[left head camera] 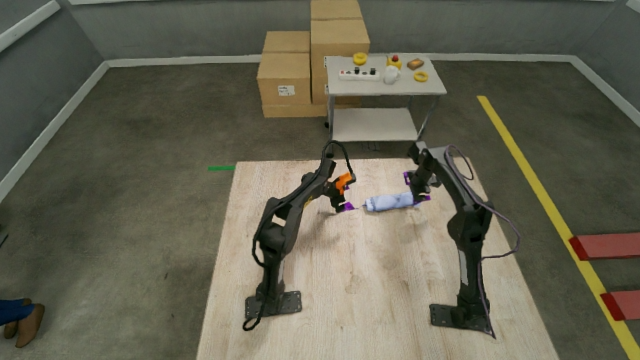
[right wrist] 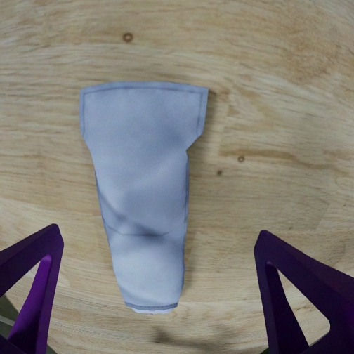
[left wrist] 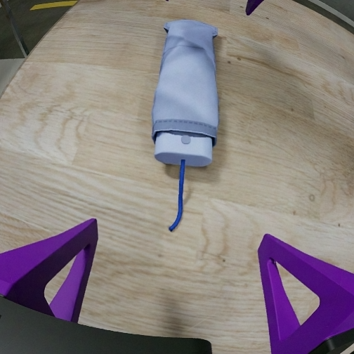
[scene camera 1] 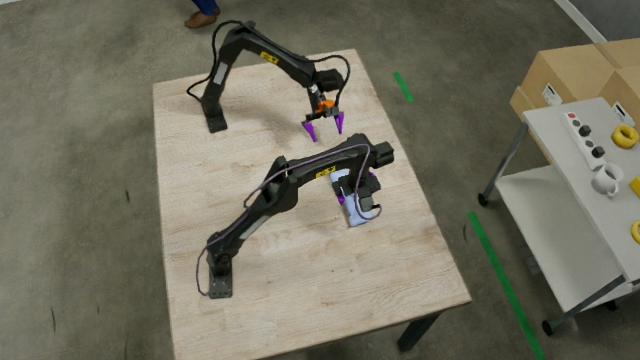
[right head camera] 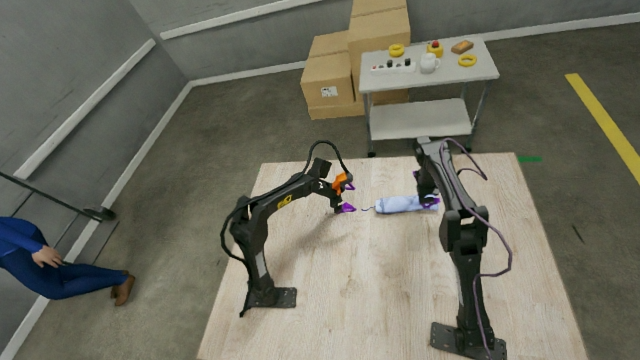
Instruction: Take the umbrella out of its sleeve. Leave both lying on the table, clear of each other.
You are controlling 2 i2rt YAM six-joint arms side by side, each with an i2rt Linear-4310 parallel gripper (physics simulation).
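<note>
A pale blue sleeve (left head camera: 390, 202) (right head camera: 397, 204) (scene camera 1: 356, 215) (left wrist: 187, 80) (right wrist: 142, 175) lies flat on the table, wide closed end away from the left gripper. The umbrella (left wrist: 184, 150) (right wrist: 152, 311) is inside; a short stretch of its pale end sticks out of the hemmed mouth, with a blue cord (left wrist: 180, 200) (right head camera: 367, 208) trailing from it. My left gripper (left head camera: 351, 197) (right head camera: 353, 197) (scene camera 1: 328, 136) (left wrist: 181, 237) is open and empty above the table, beyond the cord's end. My right gripper (scene camera 1: 357, 187) (right wrist: 157, 240) is open above the sleeve, one finger out to each side; its arm partly hides the sleeve in scene camera 1.
The wooden table (left head camera: 350, 300) (right head camera: 340, 310) (scene camera 1: 300, 310) carries both arm bases. Behind its far edge stand a grey cart (left head camera: 385, 89) (right head camera: 430, 82) with small objects on top and cardboard boxes (left head camera: 283, 75) (right head camera: 327, 70). The right arm's cable (right head camera: 509, 255) loops out beside it.
</note>
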